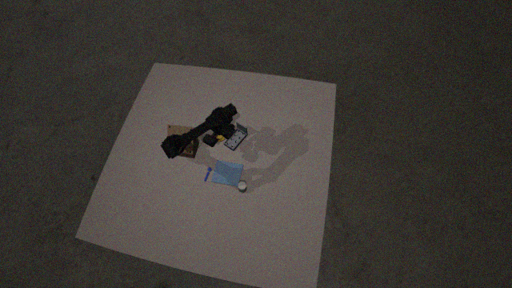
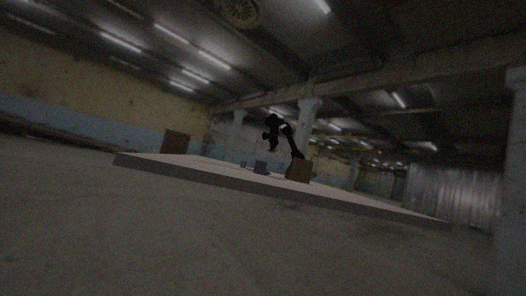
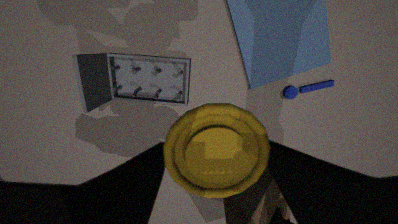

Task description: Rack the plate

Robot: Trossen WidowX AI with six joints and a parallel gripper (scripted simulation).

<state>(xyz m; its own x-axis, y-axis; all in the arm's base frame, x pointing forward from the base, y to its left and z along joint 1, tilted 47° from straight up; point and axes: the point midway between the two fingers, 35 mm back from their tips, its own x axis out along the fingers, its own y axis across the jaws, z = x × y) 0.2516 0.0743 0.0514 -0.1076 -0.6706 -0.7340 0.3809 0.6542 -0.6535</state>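
The grey dish rack lies 14 cm below my gripper tip, 8 cm to the left of it and 6 cm ahead of it. From my gripper tip the other things lie so: blue spoon 16 cm below, 14 cm to the right, 6 cm behind; then yellow plate 1 cm above; then white cup 21 cm to the right, 15 cm ahead, 14 cm below.
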